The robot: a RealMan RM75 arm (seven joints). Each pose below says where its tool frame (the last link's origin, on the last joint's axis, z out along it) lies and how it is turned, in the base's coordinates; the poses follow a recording.
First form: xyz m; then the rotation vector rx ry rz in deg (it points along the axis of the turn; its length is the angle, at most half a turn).
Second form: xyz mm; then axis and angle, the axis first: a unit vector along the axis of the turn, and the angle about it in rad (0 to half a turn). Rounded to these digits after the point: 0 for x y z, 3 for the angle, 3 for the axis.
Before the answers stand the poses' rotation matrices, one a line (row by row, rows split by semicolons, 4 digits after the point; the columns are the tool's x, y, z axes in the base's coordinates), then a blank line. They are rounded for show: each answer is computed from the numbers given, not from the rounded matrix.
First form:
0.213 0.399 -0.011 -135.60 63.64 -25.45
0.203 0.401 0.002 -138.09 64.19 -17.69
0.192 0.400 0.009 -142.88 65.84 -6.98
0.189 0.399 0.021 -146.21 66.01 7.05
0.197 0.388 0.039 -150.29 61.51 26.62
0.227 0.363 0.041 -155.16 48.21 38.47
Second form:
0.6169 -0.6249 0.4784; -0.7825 -0.5522 0.2878; 0.0844 -0.5519 -0.8296
0.6428 -0.6623 0.3849; -0.7660 -0.5615 0.3132; 0.0087 -0.4962 -0.8682
0.6599 -0.7128 0.2375; -0.7467 -0.5874 0.3119; -0.0828 -0.3832 -0.9199
0.6679 -0.7419 0.0590; -0.7127 -0.6147 0.3379; -0.2144 -0.2677 -0.9393
0.6742 -0.7135 -0.1906; -0.6274 -0.6895 0.3619; -0.3897 -0.1244 -0.9125
0.7306 -0.5817 -0.3576; -0.4778 -0.8097 0.3409; -0.4878 -0.0782 -0.8694

213 399 -11 -0.892 0.419 -0.168 2.652
203 401 2 -0.901 0.419 -0.115 2.676
192 400 9 -0.907 0.418 -0.044 2.748
189 399 21 -0.911 0.411 0.044 2.803
197 388 39 -0.913 0.374 0.162 2.872
227 363 41 -0.929 0.289 0.230 2.914

